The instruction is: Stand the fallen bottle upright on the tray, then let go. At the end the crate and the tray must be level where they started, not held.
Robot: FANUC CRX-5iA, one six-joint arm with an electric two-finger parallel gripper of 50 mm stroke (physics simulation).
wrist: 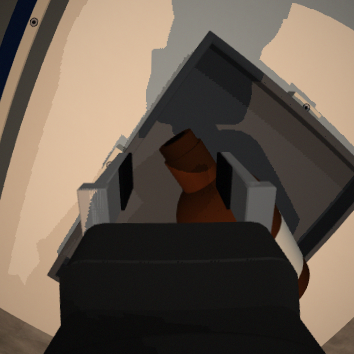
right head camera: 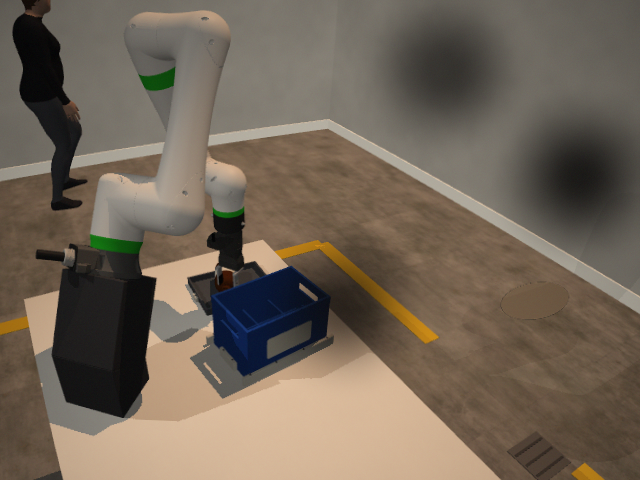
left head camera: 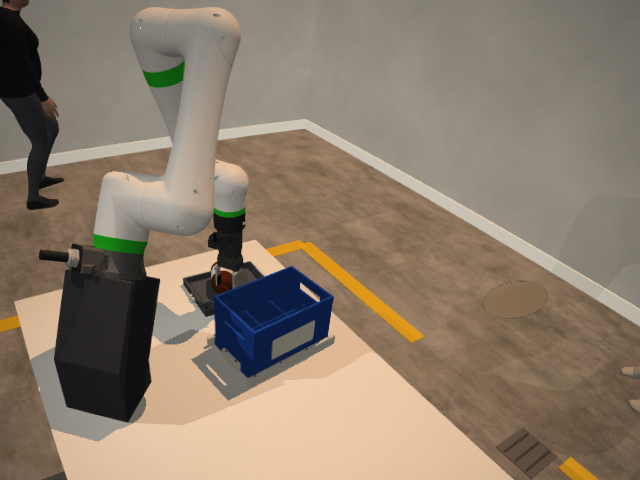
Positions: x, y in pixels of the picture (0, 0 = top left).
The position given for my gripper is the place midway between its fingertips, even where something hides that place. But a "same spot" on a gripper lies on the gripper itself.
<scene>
my gripper: wrist; right head camera; left head camera 226, 286
dark grey tray: wrist; right head camera 203, 285; left head camera
same spot on my gripper: [right head camera: 231, 257] = [wrist: 108, 313]
same spot on dark grey tray: [wrist: 231, 105] = [left head camera: 208, 304]
</scene>
